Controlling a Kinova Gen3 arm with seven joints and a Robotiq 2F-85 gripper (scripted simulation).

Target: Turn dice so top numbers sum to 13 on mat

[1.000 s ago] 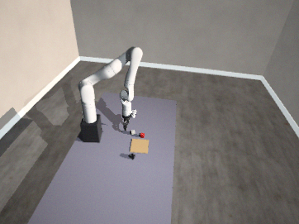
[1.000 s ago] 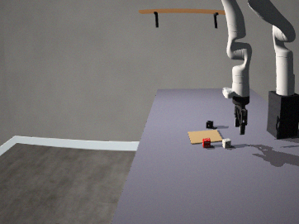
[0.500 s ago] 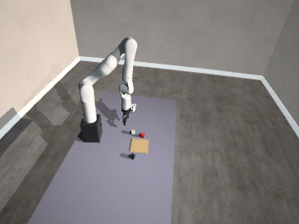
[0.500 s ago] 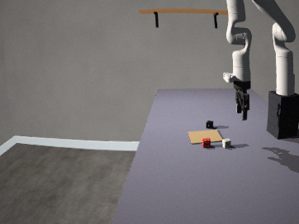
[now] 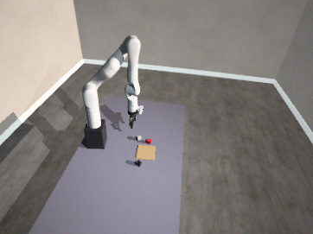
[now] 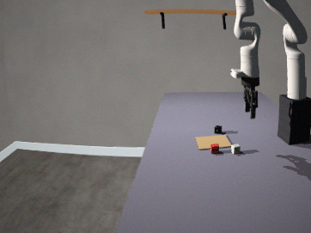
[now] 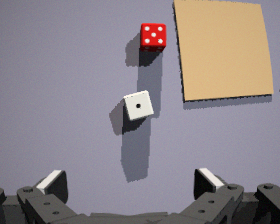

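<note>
Right now my hand is 5 cm short of the white die, 1 cm to the left of it and 14 cm above it. The rest, counted from my hand: black die 11 cm ahead, 25 cm to the right, 14 cm below; then tan mat 14 cm ahead, 13 cm to the right, 16 cm below; then red die 13 cm ahead, 2 cm to the right, 14 cm below.
</note>
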